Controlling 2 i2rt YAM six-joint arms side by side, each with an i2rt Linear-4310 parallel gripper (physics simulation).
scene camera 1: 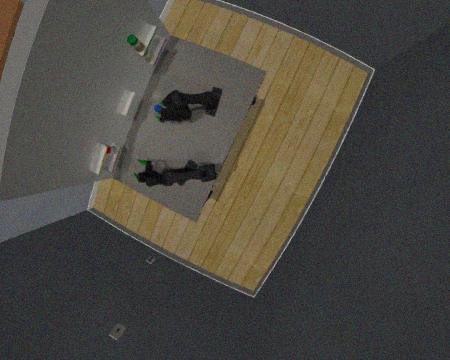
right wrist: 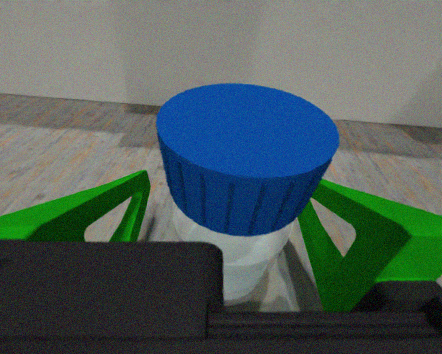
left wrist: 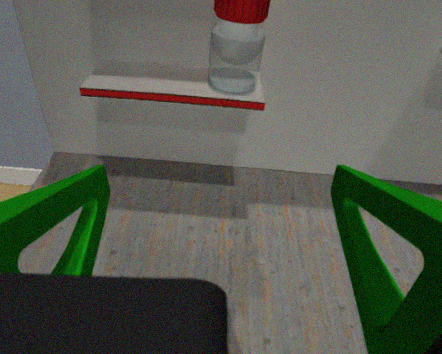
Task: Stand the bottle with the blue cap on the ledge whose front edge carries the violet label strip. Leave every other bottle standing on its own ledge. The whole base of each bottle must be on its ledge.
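Places are measured from the left arm's base along level axes (x left, y up, z ahead), in centimetres.
Pixels of known places: left gripper, fingertip midpoint: [scene camera 1: 136,166] [left wrist: 220,178]; right arm's base at its link origin: [scene camera 1: 213,101].
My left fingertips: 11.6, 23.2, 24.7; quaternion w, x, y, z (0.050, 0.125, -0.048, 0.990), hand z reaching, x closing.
Note:
Ahead of a thing's pixels: the offset from my left fingertips to its middle, as dx, dy, dz. Level surfaces: height alone.
The blue-capped bottle {-37.0, -18.0, +16.3} [scene camera 1: 158,108] [right wrist: 245,135] stands upright on the grey table, its clear body partly hidden below the cap. My right gripper [scene camera 1: 159,112] [right wrist: 220,178] is open, with its fingers on both sides of the bottle. My left gripper [scene camera 1: 139,169] [left wrist: 220,178] is open and empty, in front of the red-strip ledge {+10.6, -7.8, +23.0} [left wrist: 150,86]. A ledge {-67.4, -7.8, +41.1} [scene camera 1: 158,51] with a faint violet-looking front edge is at the upper left in the scene view. The red-capped bottle {+4.1, -2.0, +23.8} [scene camera 1: 108,149] [left wrist: 234,57] stands at one end of the red-strip ledge. The green-capped bottle {-61.8, +12.0, +39.8} [scene camera 1: 132,40] stands on another ledge {-67.4, +6.2, +41.1} [scene camera 1: 148,33].
A white ledge {-28.4, -0.8, +32.0} [scene camera 1: 126,102] is on the wall between the upper and lower ledges. Another white ledge {+10.6, +6.2, +23.0} [scene camera 1: 99,158] is beside the red-strip ledge in the scene view. The wall [scene camera 1: 65,100] runs along the far side of the table {dy -23.2} [scene camera 1: 175,140].

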